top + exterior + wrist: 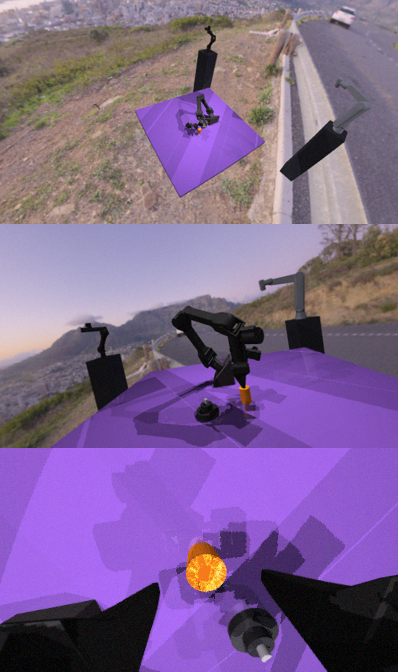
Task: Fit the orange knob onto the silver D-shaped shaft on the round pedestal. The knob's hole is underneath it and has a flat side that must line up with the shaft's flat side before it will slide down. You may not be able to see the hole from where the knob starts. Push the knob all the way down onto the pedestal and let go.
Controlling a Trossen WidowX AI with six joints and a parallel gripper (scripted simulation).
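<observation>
The orange knob lies 3 cm below my gripper tip. The rest, counted from my gripper tip: round pedestal: 4 cm ahead, 16 cm to the right, 5 cm below.
</observation>
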